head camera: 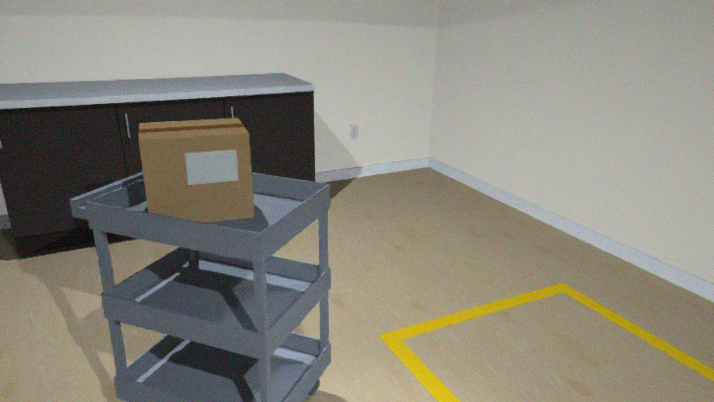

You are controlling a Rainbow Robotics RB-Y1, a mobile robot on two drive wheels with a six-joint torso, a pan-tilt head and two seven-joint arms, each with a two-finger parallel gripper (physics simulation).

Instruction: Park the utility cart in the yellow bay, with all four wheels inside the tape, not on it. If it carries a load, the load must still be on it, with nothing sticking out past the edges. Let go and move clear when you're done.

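Frame: origin at the robot's base, x ahead, y left, z up, level; centimetres.
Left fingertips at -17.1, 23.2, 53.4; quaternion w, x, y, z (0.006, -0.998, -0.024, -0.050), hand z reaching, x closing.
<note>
Pixels of each thing's middle, then the offset from my left fingertips to it, as dx, dy, dz. Level surfaces: height alone.
- brown cardboard box, middle of its body: [197, 170] +173.3, +30.0, +39.9
- dark wheel, middle of its body: [307, 386] +177.3, -3.5, -48.4
- Wooden floor, height of its surface: dz -53.3
The grey utility cart [259, 300] stands upright at the left of the view, with three tray shelves. A brown cardboard box [220, 200] with a white label stands on its top shelf, inside the raised rim. One dark wheel [314, 387] shows at the bottom right of the cart; the other wheels are hidden or out of the frame. The yellow tape bay [475, 314] lies on the floor to the right of the cart, apart from it, and runs out of the frame at the bottom and right. Neither gripper shows.
A dark cabinet [280, 135] with a grey top stands behind the cart along the back wall [370, 75]. The right wall [575, 100] meets it in a corner and runs forward beyond the bay. Wooden floor [425, 240] lies between the cart, the bay and the walls.
</note>
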